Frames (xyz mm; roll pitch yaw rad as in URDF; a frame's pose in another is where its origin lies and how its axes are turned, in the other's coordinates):
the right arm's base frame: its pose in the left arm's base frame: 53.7 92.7 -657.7 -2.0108 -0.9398 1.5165
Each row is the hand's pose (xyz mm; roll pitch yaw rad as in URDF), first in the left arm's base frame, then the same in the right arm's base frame.
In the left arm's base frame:
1: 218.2 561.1 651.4 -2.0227 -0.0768 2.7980
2: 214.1 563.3 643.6 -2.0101 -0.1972 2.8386
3: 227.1 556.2 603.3 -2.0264 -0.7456 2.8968
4: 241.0 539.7 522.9 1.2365 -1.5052 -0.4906
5: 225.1 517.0 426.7 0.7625 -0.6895 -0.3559
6: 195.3 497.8 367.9 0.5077 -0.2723 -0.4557
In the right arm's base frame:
1: 1338.2 -291.4 -290.6 1.3358 -1.2320 -0.8076
2: 1333.1 -287.6 -284.2 1.3807 -1.1055 -0.8366
3: 1296.8 -265.1 -288.4 1.3127 -0.5587 -0.7336
4: 1222.6 -227.3 -286.9 1.1620 0.3194 -0.5891
5: 1131.0 -199.4 -257.6 0.9033 1.1320 -0.4720
6: 1071.3 -195.4 -224.0 -0.6071 1.5297 -1.6890

